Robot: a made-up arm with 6 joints. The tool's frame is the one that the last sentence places.
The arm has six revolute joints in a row. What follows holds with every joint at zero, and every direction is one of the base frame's. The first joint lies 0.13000 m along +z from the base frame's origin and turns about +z. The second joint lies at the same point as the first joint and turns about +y. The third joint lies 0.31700 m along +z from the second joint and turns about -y. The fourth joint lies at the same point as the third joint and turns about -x. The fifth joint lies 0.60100 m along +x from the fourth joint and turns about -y. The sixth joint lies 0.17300 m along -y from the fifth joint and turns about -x. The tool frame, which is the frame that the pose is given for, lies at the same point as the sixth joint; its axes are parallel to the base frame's.
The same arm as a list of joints. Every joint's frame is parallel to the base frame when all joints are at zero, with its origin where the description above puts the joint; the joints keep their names.
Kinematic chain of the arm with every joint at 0, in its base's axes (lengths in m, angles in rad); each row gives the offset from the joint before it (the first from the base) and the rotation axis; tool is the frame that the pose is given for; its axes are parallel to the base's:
joint 1: xyz 0.0000 0.0000 0.1300 axis +z
joint 2: xyz 0.0000 0.0000 0.0000 axis +y
joint 3: xyz 0.0000 0.0000 0.3170 axis -y
joint 4: xyz 0.0000 0.0000 0.0000 axis -x
joint 5: xyz 0.6010 0.0000 0.0000 axis -y
joint 6: xyz 0.0000 -0.1730 0.0000 axis -x
tool: xyz 0.0000 0.0000 0.0000

